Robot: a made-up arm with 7 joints. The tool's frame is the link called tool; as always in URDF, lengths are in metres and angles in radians. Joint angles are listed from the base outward.
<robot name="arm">
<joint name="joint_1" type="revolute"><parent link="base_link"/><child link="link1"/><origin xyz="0 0 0.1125"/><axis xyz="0 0 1"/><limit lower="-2.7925" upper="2.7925"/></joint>
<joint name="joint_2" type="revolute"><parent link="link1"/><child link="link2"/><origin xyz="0 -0.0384 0.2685"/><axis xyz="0 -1 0"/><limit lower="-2.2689" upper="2.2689"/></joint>
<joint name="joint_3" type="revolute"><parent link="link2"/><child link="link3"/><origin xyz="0 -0.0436 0.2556"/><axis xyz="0 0 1"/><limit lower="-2.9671" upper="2.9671"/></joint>
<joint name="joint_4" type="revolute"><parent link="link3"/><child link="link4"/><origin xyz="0.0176 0.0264 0.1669"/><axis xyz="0 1 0"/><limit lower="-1.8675" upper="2.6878"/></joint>
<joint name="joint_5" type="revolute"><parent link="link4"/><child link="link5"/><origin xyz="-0.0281 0.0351 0.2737"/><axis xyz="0 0 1"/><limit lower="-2.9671" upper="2.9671"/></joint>
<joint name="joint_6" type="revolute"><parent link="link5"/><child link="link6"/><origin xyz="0 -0.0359 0.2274"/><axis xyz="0 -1 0"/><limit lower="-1.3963" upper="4.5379"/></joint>
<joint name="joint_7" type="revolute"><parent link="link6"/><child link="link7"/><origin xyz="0.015 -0.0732 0.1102"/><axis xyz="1 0 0"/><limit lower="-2.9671" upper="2.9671"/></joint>
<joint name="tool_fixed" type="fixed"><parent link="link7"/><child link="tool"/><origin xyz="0 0 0" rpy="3.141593 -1.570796 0"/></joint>
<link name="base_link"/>
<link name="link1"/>
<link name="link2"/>
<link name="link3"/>
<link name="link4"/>
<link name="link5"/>
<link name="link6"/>
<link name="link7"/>
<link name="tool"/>
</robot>
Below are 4 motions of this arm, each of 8 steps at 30 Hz.
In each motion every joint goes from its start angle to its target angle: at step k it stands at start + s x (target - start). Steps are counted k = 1, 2, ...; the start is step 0. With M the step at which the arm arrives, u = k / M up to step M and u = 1 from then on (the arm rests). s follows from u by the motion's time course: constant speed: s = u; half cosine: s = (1 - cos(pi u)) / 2; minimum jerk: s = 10 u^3 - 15 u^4 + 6 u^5.
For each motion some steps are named. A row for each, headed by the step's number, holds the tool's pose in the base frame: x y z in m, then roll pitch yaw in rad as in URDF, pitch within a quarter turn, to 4 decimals.
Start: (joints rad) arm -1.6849 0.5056 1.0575 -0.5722 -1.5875 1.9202 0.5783
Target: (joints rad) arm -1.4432 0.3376 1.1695 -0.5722 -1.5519 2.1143 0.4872
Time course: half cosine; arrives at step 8
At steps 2, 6, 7, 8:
2: -0.2611 0.6509 0.8965 -0.5113 1.0492 1.2146
6: -0.3813 0.4987 0.9645 -0.4876 1.0328 1.3778
7: -0.3956 0.4725 0.9738 -0.4862 1.0307 1.4018
8: -0.4003 0.4631 0.9769 -0.4859 1.0299 1.4101

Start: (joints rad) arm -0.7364 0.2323 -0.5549 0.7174 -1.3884 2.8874 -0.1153
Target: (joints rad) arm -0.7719 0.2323 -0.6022 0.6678 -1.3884 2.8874 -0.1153
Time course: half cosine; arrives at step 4
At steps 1, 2, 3, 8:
1: -0.0730 -0.0707 1.2198 0.7132 0.9825 1.1173
2: -0.0783 -0.0647 1.2209 0.6900 0.9916 1.0669
3: -0.0832 -0.0586 1.2219 0.6662 1.0004 1.0159
8: -0.0851 -0.0559 1.2223 0.6562 1.0040 0.9945

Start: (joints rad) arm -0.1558 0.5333 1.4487 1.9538 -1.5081 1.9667 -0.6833
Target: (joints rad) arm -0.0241 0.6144 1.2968 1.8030 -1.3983 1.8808 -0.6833
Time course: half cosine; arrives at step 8
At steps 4, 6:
4: -0.2295 0.4787 0.7059 2.1289 0.9867 -2.7518
6: -0.2493 0.4718 0.7413 1.9678 1.0341 -2.8893

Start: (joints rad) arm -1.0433 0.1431 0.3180 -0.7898 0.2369 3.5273 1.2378
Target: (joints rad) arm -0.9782 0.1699 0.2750 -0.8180 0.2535 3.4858 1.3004
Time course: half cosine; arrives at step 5
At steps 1, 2, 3, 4, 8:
1: -0.3316 0.1796 1.0569 2.8044 -0.1351 -1.8346
2: -0.3370 0.1815 1.0517 2.8076 -0.1467 -1.8437
3: -0.3437 0.1835 1.0452 2.8120 -0.1608 -1.8552
4: -0.3492 0.1850 1.0398 2.8161 -0.1721 -1.8647
8: -0.3513 0.1855 1.0377 2.8177 -0.1763 -1.8684

